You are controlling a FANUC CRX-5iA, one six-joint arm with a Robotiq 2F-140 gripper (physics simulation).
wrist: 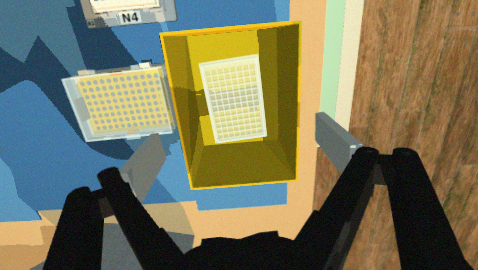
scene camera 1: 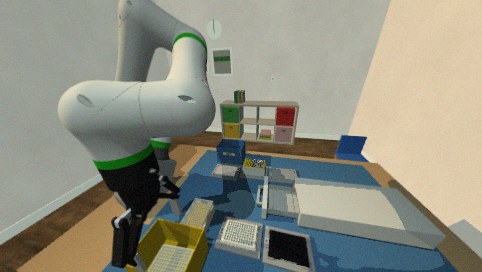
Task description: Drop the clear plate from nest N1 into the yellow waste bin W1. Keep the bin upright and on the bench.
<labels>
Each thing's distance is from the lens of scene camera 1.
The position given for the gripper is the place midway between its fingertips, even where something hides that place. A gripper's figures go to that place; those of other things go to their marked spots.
gripper (scene camera 1: 162,236): 0.53 m
white instrument (scene camera 1: 384,214): 0.79 m
black plate (scene camera 1: 281,244): 0.63 m
white plate (scene camera 1: 238,234): 0.63 m
The marked spots on the white instrument and the black plate are 0.40 m apart.
</labels>
